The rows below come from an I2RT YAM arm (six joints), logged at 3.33 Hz.
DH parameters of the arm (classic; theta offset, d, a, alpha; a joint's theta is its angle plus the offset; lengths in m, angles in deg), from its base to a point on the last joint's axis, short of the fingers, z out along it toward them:
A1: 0 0.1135 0.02 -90
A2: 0 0 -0.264 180
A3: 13.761 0 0.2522 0
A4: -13.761 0 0.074 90
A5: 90 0 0 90
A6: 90 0.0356 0 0
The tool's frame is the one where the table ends.
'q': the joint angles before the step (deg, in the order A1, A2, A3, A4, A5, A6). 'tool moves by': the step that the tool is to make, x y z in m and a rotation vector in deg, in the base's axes. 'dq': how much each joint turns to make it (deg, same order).
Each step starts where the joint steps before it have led.
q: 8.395 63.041 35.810 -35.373 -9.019 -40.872
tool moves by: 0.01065 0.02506 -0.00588 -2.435 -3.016 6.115
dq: 6.798 3.904 0.275 5.973 2.959 -0.844
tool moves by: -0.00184 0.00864 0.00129 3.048 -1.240 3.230
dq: 1.895 -0.596 -0.557 2.023 -2.902 0.176
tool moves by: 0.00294 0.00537 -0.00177 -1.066 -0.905 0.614
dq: 1.369 1.180 0.150 1.560 1.495 -0.047
